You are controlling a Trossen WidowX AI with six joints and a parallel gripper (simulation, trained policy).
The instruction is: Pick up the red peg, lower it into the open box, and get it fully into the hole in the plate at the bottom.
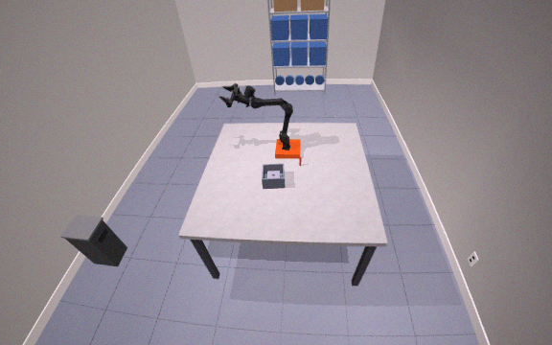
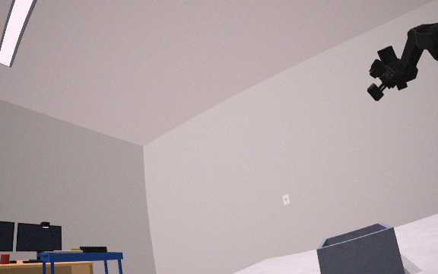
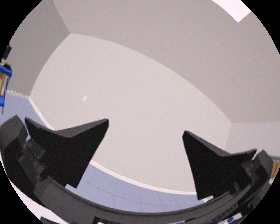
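Now: gripper tip 1 cm short of the red peg, 57 cm to the right of it and 54 cm above it. Round my gripper tip: plate (22 cm ahead, 41 cm to the left, 54 cm below); then grey box (22 cm ahead, 41 cm to the left, 56 cm below).
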